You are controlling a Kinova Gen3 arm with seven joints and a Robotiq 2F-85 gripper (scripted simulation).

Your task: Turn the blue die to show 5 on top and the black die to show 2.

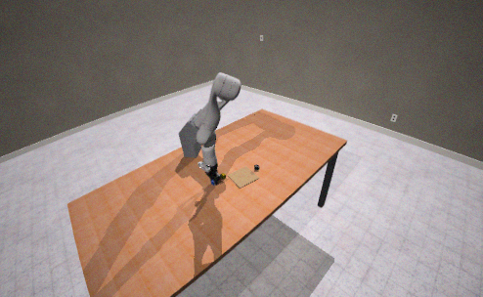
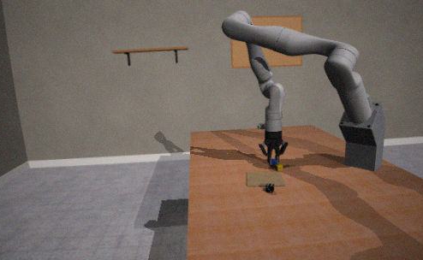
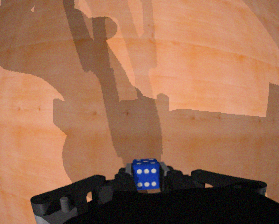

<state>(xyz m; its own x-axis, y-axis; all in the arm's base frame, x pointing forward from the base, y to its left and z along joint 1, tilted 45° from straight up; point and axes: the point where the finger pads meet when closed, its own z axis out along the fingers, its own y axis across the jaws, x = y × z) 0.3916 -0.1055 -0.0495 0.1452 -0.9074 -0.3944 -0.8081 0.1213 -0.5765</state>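
Now: hand 10 mm past the yellow die, 70 mm to the right of it and 10 mm above it. The rest, counted from my hand: blue die (10 mm below); then tan mat (60 mm ahead, 170 mm to the left, 20 mm below); then black die (60 mm ahead, 280 mm to the left, 10 mm below).
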